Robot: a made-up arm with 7 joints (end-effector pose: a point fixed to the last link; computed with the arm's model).
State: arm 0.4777 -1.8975 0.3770 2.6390 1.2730 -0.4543 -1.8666
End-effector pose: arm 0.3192 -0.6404 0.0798 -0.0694 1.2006 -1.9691
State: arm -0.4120 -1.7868 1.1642 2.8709 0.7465 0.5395 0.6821
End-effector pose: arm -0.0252 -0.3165 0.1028 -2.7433 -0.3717 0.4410
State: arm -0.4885 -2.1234 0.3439 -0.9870 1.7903 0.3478 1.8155
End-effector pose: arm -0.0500 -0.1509 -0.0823 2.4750 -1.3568 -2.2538
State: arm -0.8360 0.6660 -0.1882 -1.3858 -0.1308 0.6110 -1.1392
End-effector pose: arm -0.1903 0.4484 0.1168 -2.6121 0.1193 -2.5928
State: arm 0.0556 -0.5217 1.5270 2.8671 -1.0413 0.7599 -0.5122
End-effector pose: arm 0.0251 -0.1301 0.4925 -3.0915 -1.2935 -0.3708
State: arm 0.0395 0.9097 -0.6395 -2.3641 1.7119 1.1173 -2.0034
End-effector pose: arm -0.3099 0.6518 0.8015 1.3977 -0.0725 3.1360
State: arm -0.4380 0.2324 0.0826 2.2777 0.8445 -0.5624 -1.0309
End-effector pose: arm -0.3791 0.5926 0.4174 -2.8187 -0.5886 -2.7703
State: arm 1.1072 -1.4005 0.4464 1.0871 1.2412 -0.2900 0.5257
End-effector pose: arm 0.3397 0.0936 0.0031 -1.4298 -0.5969 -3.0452
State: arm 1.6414 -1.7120 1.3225 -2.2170 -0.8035 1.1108 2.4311
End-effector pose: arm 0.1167 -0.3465 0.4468 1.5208 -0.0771 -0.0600
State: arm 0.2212 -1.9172 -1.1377 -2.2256 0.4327 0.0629 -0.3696
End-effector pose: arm -0.3560 -0.4236 0.3327 0.0406 -1.0076 2.3248
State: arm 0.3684 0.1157 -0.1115 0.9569 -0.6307 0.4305 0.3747
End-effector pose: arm 0.1851 -0.0654 0.5855 0.0845 0.9440 2.7908
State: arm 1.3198 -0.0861 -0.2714 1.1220 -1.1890 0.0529 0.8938
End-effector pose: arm 0.0501 -0.0947 0.4996 -1.4256 0.6043 1.3592
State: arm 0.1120 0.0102 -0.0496 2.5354 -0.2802 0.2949 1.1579
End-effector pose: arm -0.2575 0.1846 0.4003 -1.6750 0.3879 0.4732
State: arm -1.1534 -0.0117 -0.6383 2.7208 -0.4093 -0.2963 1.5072
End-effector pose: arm -0.1199 0.1735 0.8825 -0.3800 0.7775 1.3373
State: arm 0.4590 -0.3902 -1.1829 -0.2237 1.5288 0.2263 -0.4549
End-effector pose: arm 0.5296 0.4709 0.2527 0.0979 -0.0728 -0.7187
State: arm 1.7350 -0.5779 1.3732 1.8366 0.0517 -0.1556 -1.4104
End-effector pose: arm 0.5323 -0.1533 0.2452 -0.5084 0.6452 -1.8893
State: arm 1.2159 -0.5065 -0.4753 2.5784 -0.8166 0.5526 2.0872
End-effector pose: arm -0.1638 0.1221 0.4296 -1.7488 0.2071 1.1364
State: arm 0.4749 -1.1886 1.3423 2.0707 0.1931 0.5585 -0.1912
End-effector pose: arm -0.0448 -0.1681 0.1691 -2.3198 -0.9547 -1.2232
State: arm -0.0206 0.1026 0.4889 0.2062 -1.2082 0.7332 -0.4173
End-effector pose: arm 0.2916 -0.0064 0.1847 -0.7124 0.6464 3.0704
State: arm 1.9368 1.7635 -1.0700 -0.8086 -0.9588 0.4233 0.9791
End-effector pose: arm 0.1834 0.4086 0.2771 1.3947 -0.5369 -2.6347
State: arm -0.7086 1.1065 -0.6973 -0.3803 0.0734 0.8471 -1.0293
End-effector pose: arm 0.0830 0.5438 0.1535 -2.4838 0.5648 -2.9018
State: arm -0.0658 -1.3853 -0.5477 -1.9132 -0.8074 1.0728 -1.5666
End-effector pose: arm -0.2342 0.0716 0.6129 0.0094 -0.5960 1.7241
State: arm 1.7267 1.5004 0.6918 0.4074 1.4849 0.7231 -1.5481
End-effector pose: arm -0.4762 -0.3128 0.4859 3.0192 -0.4557 -1.5639
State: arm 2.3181 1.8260 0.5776 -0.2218 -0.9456 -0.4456 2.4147
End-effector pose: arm 0.1129 -0.0619 0.8260 -0.6045 -0.1251 -2.8968
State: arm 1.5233 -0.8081 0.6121 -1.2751 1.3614 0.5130 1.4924
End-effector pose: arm 0.4855 0.4728 0.6905 3.0368 0.7488 -2.3000
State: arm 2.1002 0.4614 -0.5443 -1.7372 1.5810 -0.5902 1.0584
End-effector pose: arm -0.0893 0.5203 0.7648 1.5951 0.4914 -0.8281
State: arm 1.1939 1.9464 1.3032 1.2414 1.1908 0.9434 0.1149
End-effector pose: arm -0.2965 -0.1574 0.2764 -0.7381 0.2681 1.4617
